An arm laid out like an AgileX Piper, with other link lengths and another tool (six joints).
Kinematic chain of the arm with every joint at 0, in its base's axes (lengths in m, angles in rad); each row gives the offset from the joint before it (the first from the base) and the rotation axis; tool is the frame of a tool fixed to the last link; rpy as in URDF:
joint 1: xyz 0 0 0.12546 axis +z
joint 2: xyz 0 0 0 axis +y
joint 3: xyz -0.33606 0 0.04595 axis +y
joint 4: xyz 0.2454 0 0.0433 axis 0.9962 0 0.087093
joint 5: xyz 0 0 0 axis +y
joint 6: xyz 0.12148 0 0.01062 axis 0.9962 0 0.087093
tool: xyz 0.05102 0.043 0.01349 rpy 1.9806 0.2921 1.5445
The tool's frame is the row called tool.
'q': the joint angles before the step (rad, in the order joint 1, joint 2, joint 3, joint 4, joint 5, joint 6). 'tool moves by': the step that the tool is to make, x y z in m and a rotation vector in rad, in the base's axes. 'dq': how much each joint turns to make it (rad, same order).
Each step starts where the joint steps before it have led.
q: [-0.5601, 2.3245, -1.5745, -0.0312, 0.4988, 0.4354]
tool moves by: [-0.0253, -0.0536, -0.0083, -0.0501, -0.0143, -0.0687]
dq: [-0.0993, 0.0235, -0.0002, -0.0449, -0.0638, 0.0001]
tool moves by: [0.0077, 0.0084, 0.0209, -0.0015, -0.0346, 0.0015]
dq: [0.0176, -0.0375, 0.0015, 0.0257, 0.0076, -0.0002]
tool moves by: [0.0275, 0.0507, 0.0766, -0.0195, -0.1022, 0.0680]
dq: [0.0957, -0.1400, 0.0008, 0.0504, 0.0435, -0.0011]
